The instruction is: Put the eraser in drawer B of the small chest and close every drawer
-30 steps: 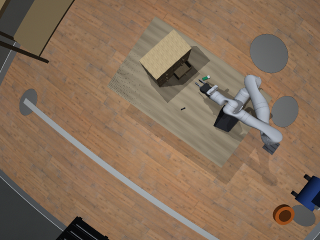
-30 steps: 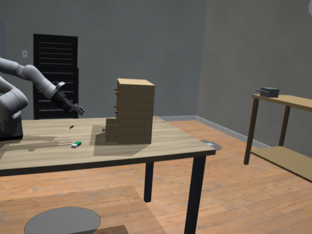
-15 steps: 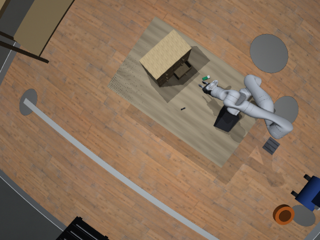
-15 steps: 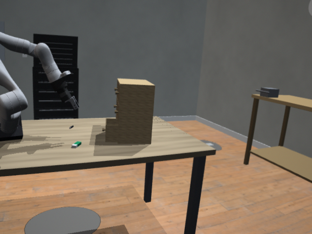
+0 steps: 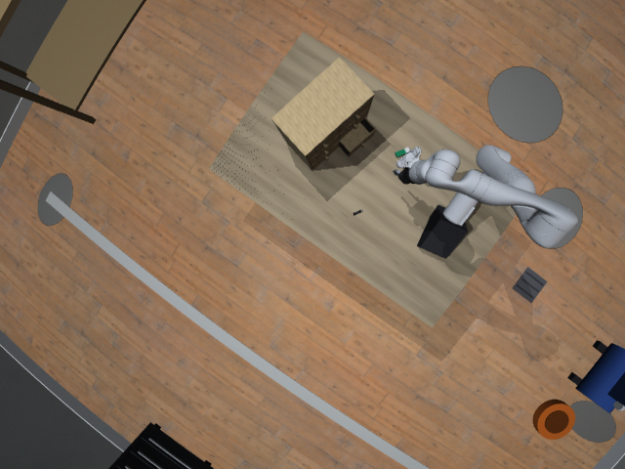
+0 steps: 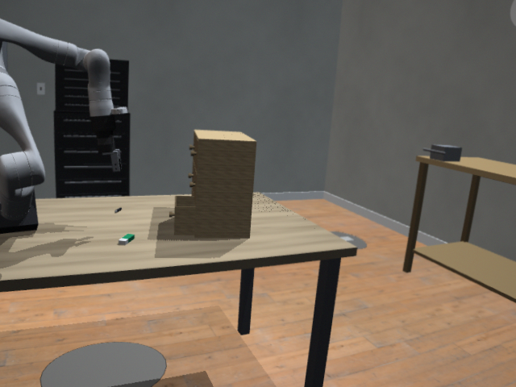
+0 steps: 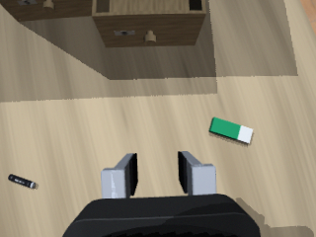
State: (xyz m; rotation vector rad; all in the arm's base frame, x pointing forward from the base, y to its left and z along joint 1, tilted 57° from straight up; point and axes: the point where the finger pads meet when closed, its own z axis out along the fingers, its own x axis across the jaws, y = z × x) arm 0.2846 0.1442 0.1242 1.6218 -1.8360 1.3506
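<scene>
Right now the eraser is 210 mm below my hand and 130 mm to the right of it. From my hand the other things lie so: drawer 260 mm ahead, 190 mm below, 80 mm to the right; then dark object 210 mm to the left, 210 mm below, 40 mm ahead.
</scene>
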